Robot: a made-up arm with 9 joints. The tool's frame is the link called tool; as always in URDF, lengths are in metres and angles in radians. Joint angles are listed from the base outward.
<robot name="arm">
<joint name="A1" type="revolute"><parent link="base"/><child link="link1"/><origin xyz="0 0 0.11" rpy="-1.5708 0 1.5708"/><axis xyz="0 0 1"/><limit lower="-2.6" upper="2.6"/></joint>
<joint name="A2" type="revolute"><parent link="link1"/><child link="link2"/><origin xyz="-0.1 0.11 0.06" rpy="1.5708 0 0"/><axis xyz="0 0 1"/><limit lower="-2.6" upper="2.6"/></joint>
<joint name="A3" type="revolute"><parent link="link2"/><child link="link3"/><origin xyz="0.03 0.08 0.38" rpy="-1.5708 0 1.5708"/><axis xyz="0 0 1"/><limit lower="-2.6" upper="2.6"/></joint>
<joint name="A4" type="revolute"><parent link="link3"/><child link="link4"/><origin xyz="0.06 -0.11 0.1" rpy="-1.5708 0 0"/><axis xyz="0 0 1"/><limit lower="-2.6" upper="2.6"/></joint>
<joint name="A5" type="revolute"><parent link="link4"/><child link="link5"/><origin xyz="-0.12 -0.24 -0.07" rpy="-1.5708 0 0"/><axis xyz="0 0 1"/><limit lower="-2.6" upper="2.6"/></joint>
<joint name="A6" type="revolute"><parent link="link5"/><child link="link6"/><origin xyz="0.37 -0.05 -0.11" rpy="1.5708 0 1.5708"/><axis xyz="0 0 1"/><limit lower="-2.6" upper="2.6"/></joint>
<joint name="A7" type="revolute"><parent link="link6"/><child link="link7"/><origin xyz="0.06 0.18 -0.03" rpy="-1.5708 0 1.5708"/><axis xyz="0 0 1"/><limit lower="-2.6" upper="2.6"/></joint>
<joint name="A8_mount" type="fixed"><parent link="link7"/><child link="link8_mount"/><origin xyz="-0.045 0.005 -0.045"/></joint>
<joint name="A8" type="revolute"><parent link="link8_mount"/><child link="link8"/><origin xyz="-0.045 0.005 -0.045" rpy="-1.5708 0 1.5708"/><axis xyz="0 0 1"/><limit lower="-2.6" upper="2.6"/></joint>
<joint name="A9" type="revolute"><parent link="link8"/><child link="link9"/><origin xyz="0.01 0.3 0.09" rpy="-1.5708 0 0"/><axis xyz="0 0 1"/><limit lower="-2.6" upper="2.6"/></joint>
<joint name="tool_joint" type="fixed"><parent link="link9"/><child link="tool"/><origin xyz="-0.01 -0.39 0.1"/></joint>
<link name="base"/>
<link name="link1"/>
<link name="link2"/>
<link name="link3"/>
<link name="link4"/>
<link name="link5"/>
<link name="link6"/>
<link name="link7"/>
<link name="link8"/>
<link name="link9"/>
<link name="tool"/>
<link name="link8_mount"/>
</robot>
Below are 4 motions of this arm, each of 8 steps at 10 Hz.
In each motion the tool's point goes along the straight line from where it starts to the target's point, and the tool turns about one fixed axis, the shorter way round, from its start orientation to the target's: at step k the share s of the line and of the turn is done. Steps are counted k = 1, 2, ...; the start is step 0. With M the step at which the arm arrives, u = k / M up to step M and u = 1 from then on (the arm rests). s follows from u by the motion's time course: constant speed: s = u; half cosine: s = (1 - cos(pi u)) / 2; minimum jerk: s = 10 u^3 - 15 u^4 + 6 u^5.
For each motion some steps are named. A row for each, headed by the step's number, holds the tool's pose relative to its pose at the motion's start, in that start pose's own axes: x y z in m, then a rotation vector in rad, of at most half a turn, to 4 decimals.
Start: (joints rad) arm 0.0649 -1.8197 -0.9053 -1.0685 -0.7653 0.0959 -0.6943 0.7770 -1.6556
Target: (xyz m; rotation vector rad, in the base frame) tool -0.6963 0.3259 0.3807 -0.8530 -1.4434 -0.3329
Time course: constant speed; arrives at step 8
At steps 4, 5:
4: -0.1501 0.1080 0.0012 -0.1127 -0.3707 1.0923
5: -0.1877 0.1350 0.0015 -0.1408 -0.4633 1.3654

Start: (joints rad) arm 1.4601 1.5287 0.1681 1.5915 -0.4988 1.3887 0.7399 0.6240 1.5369
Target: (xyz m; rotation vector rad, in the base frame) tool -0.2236 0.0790 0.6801 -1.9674 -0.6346 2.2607
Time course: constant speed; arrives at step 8
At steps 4, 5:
4: 0.0091 0.2185 -0.2767 -0.0075 -0.7327 -0.3929
5: 0.0114 0.2732 -0.3459 -0.0094 -0.9159 -0.4912

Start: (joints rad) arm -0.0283 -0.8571 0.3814 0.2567 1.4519 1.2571 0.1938 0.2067 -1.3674
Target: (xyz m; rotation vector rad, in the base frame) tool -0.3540 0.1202 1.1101 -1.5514 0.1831 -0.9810
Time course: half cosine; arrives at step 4
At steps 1, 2, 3, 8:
1: -0.0074 0.0271 -0.0194 -0.0067 -0.0880 0.0121
2: -0.0253 0.0925 -0.0662 -0.0228 -0.3004 0.0414
3: -0.0432 0.1580 -0.1130 -0.0390 -0.5128 0.0706
8: -0.0506 0.1851 -0.1324 -0.0457 -0.6008 0.0828

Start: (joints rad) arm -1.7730 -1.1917 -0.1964 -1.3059 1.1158 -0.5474 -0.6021 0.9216 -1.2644
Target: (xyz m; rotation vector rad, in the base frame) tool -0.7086 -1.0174 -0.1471 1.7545 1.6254 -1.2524
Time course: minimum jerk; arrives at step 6
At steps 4, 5, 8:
4: -0.5505 -0.1536 -0.4347 0.2944 -0.5014 -0.1705
5: -0.6720 -0.1875 -0.5306 0.3594 -0.6121 -0.2081
8: -0.6968 -0.1944 -0.5501 0.3726 -0.6346 -0.2158

